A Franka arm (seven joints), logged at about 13 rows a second.
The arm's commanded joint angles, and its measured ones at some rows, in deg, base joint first. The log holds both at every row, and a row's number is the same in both.
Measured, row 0:
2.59 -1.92 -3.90 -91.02 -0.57 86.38 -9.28
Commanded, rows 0 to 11:
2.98 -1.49 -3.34 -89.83 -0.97 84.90 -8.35
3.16 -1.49 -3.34 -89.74 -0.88 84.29 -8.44
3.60 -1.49 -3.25 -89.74 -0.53 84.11 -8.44
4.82 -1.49 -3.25 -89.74 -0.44 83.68 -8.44
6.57 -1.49 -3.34 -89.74 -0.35 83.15 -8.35
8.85 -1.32 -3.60 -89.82 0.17 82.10 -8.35
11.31 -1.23 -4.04 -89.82 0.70 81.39 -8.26
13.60 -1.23 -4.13 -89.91 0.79 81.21 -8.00
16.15 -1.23 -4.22 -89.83 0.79 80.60 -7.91
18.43 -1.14 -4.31 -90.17 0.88 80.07 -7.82
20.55 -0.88 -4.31 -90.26 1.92 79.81 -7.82
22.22 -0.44 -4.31 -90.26 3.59 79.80 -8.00
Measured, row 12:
18.70 -1.39 -3.28 -91.02 0.96 80.97 -8.88
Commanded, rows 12 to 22:
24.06 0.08 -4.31 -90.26 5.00 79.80 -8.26
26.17 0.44 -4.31 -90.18 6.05 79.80 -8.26
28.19 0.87 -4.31 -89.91 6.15 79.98 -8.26
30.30 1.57 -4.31 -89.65 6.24 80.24 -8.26
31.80 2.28 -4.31 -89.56 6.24 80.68 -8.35
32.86 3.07 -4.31 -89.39 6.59 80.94 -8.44
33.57 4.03 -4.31 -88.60 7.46 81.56 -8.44
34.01 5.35 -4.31 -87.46 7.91 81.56 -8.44
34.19 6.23 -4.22 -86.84 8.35 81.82 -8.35
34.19 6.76 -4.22 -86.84 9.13 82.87 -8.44
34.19 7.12 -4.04 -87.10 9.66 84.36 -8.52
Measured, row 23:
33.60 5.01 -3.30 -89.37 7.80 83.30 -8.83
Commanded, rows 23 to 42:
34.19 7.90 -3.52 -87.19 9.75 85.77 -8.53
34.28 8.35 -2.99 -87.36 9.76 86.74 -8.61
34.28 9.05 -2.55 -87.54 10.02 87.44 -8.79
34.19 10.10 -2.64 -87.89 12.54 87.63 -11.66
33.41 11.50 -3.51 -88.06 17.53 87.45 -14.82
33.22 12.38 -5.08 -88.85 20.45 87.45 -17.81
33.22 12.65 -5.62 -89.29 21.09 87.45 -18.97
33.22 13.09 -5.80 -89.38 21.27 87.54 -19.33
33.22 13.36 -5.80 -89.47 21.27 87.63 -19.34
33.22 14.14 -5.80 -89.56 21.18 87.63 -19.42
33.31 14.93 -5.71 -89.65 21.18 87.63 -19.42
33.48 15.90 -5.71 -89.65 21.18 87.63 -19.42
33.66 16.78 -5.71 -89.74 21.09 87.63 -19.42
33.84 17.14 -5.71 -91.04 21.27 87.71 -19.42
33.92 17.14 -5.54 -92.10 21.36 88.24 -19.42
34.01 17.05 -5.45 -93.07 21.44 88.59 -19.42
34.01 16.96 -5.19 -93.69 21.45 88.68 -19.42
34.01 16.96 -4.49 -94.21 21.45 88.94 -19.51
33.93 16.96 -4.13 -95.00 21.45 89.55 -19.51
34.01 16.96 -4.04 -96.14 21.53 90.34 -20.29
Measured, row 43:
33.80 17.61 -4.27 -93.82 19.99 88.50 -18.20
